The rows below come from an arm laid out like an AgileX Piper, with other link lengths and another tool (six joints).
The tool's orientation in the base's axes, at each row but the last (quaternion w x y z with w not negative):
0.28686, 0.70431, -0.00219, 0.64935
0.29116, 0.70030, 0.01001, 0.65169
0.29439, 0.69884, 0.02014, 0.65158
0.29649, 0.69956, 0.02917, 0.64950
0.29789, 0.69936, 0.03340, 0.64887
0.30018, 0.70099, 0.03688, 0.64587
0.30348, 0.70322, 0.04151, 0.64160
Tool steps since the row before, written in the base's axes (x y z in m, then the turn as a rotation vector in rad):
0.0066, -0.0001, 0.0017, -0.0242, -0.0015, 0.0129
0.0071, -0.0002, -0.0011, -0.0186, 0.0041, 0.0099
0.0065, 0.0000, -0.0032, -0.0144, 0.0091, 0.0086
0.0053, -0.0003, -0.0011, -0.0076, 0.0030, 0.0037
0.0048, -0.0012, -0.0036, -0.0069, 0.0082, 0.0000
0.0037, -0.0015, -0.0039, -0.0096, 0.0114, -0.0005
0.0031, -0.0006, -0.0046, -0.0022, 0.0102, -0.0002
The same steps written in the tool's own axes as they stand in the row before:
0.0026, -0.0017, 0.0061, 0.0075, 0.0155, -0.0214
0.0000, -0.0029, 0.0066, 0.0078, 0.0076, -0.0185
-0.0019, -0.0037, 0.0059, 0.0093, 0.0014, -0.0166
-0.0003, -0.0021, 0.0050, 0.0034, 0.0018, -0.0081
-0.0030, -0.0023, 0.0048, 0.0025, -0.0044, -0.0095
-0.0035, -0.0018, 0.0039, 0.0030, -0.0063, -0.0132
-0.0038, -0.0027, 0.0031, 0.0040, -0.0077, -0.0059

